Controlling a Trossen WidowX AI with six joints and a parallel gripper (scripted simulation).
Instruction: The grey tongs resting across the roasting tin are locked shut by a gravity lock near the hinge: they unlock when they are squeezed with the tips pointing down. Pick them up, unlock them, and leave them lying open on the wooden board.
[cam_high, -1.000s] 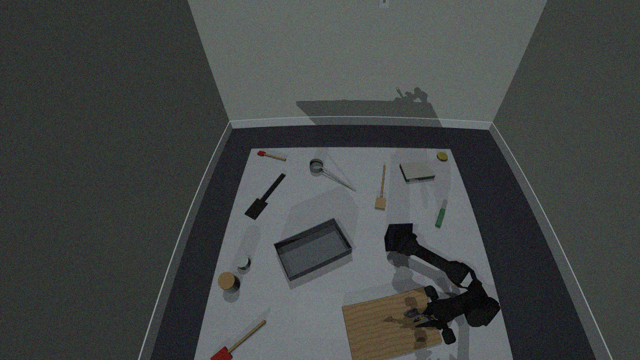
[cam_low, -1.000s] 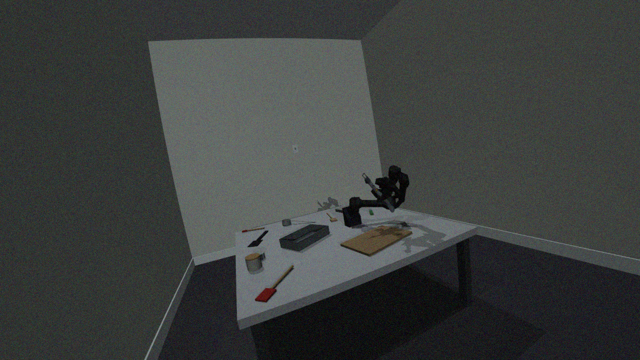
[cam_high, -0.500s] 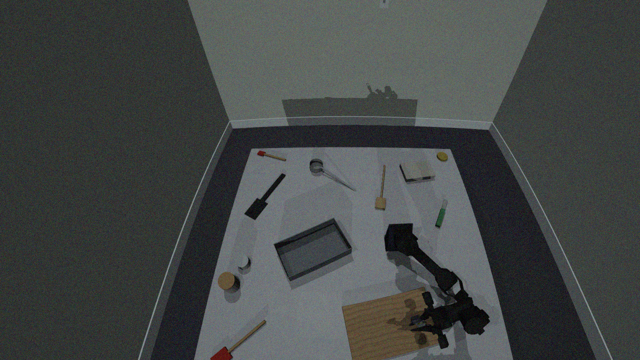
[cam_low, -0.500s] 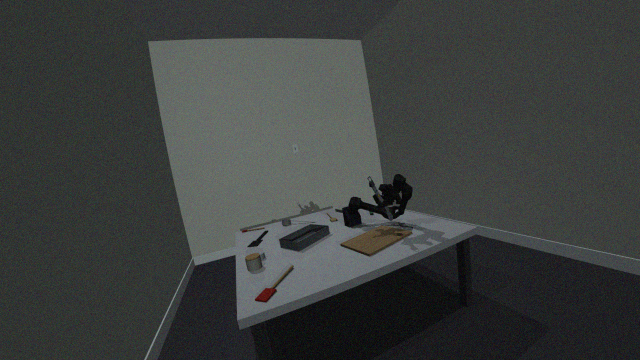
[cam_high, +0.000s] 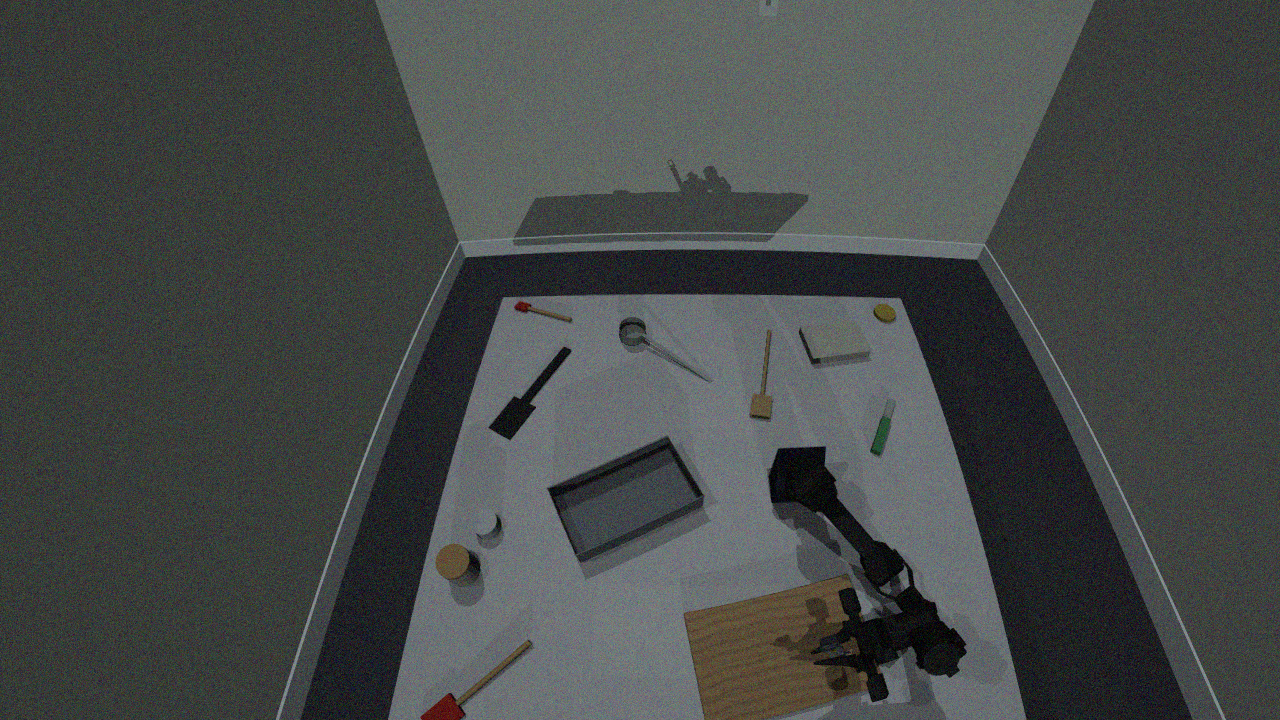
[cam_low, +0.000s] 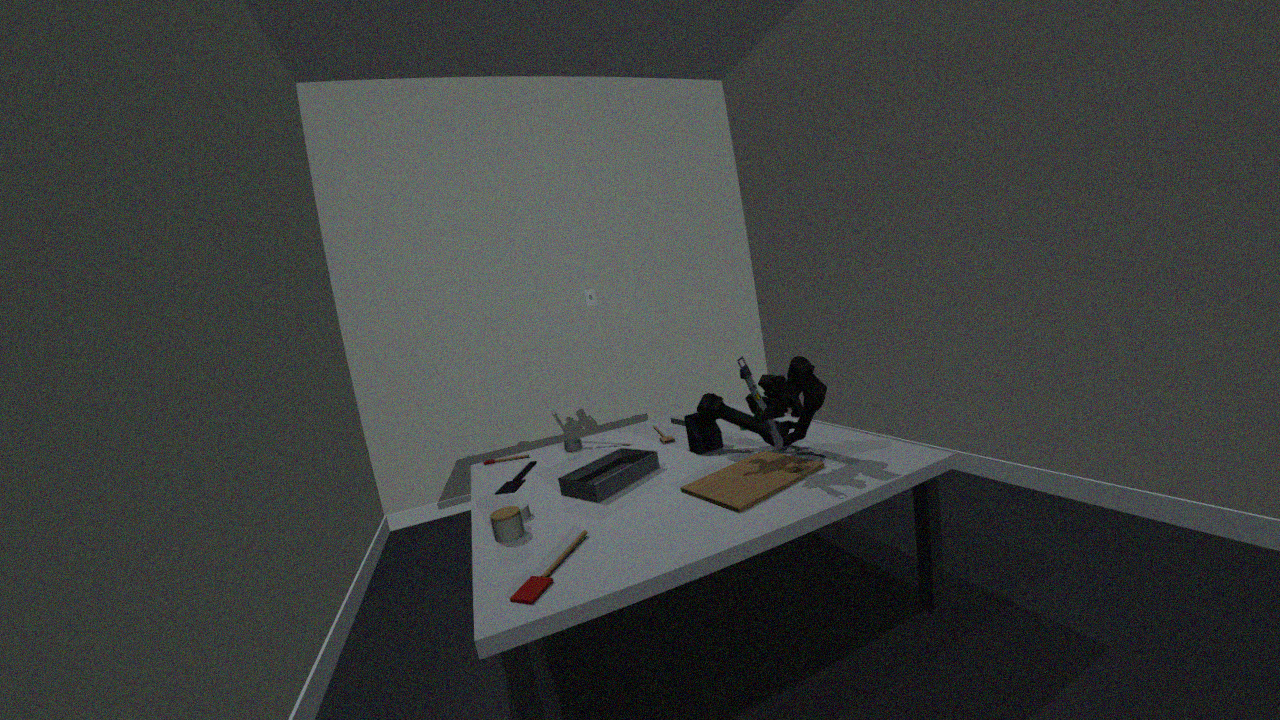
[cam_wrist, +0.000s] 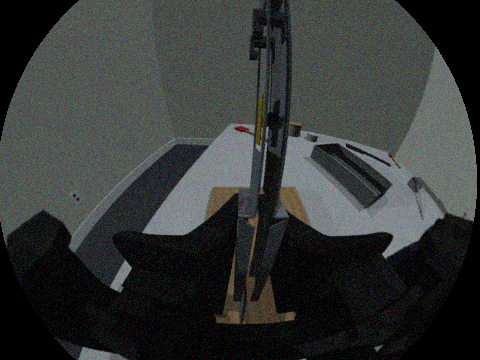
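My gripper tip is 1 cm short of the wooden board, 3 cm to the left of it and 18 cm above it. Round my gripper tip: red spatula 64 cm ahead, 7 cm to the left, 18 cm below; wooden-lidded jar 70 cm ahead, 20 cm to the right, 15 cm below; dark roasting tin 34 cm ahead, 38 cm to the right, 15 cm below.
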